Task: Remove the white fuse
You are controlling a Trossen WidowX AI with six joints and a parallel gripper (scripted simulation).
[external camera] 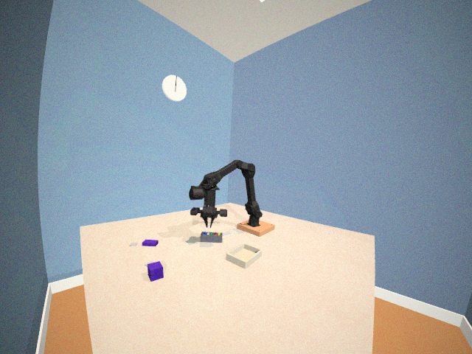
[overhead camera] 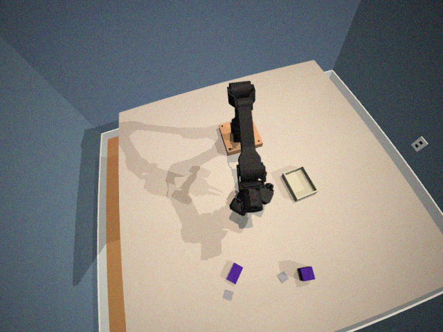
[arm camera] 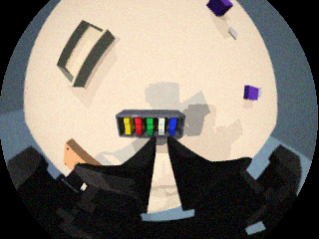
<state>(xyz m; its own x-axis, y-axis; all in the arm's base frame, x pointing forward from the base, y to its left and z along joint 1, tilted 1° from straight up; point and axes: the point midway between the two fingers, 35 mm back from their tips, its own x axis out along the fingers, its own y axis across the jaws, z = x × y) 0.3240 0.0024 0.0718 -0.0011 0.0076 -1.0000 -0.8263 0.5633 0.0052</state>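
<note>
My gripper tip is 4 cm above the white fuse. Round my gripper tip: cream tray 6 cm behind, 23 cm to the left, 7 cm below; then purple slab 28 cm ahead, 8 cm to the right, 6 cm below; then purple cube 30 cm ahead, 18 cm to the left, 5 cm below.
</note>
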